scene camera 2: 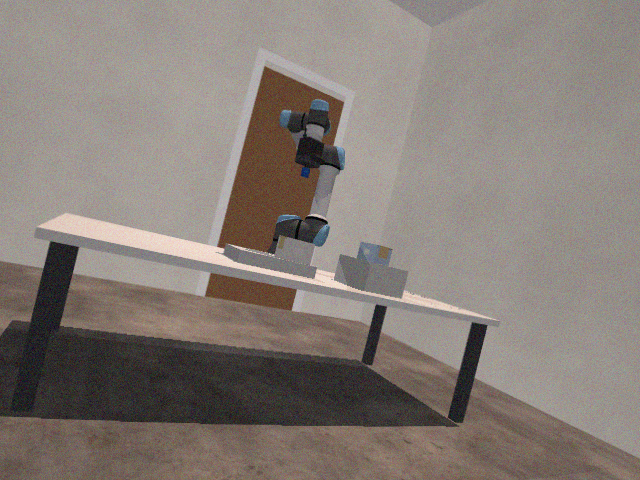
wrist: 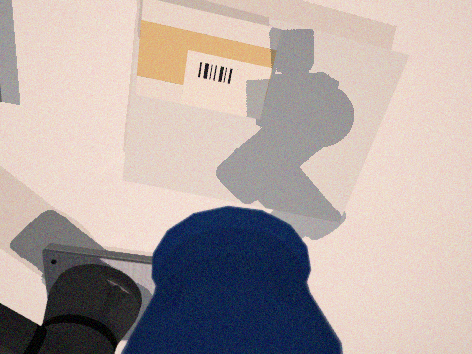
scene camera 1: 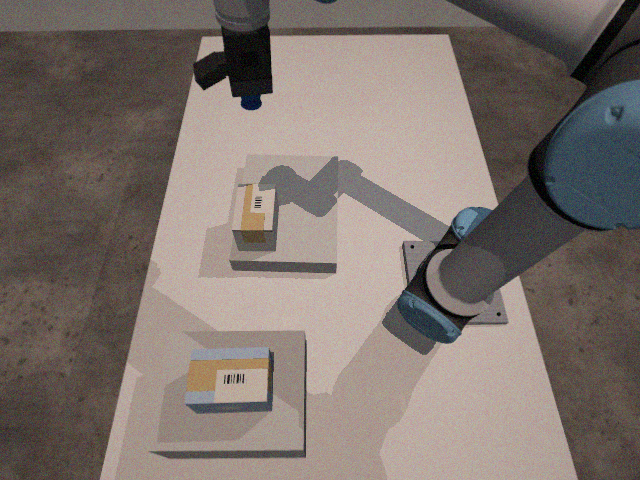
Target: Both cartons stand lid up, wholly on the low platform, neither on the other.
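Where they show: end effector, tool point: [scene camera 2: 304, 176] [wrist: 231, 274] [scene camera 1: 251, 103]; arm's base, origin of the base link: [wrist: 98, 296].
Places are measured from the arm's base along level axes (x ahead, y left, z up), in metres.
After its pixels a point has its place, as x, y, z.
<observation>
The white carton [scene camera 1: 262, 219] @[0.386, -0.167, 0.117] [scene camera 2: 294, 251] @[0.437, -0.231, 0.070] [wrist: 162, 55] @[0.405, -0.165, 0.117] stands with its labelled, orange-taped lid up on the low platform [scene camera 1: 310, 245] @[0.290, -0.137, 0.031] [scene camera 2: 289, 267] @[0.450, -0.244, 0.006] [wrist: 165, 145] @[0.291, -0.144, 0.031], near one side edge. The blue carton [scene camera 1: 200, 381] @[0.512, 0.168, 0.180] [scene camera 2: 373, 253] @[0.512, 0.116, 0.140] stands lid up on the taller platform [scene camera 1: 289, 434] @[0.389, 0.257, 0.103] [scene camera 2: 382, 281] @[0.596, 0.121, 0.037]. The cartons are well apart. My gripper [scene camera 1: 251, 103] [scene camera 2: 305, 172] [wrist: 231, 245], a blue suction cup, is open, with nothing on it. It hangs high in the air, clear of both cartons. The blue carton does not show in the wrist view.
Both platforms stand on the white table [scene camera 1: 361, 93] @[0.038, -0.683, -0.017] [scene camera 2: 129, 242] @[0.444, -0.830, -0.017]. The arm's base plate [scene camera 1: 487, 316] @[-0.057, 0.086, -0.003] [wrist: 131, 267] @[0.068, -0.066, 0.004] is at the right of the table in scene camera 1. The arm's shadow falls across the low platform and part of the white carton.
</observation>
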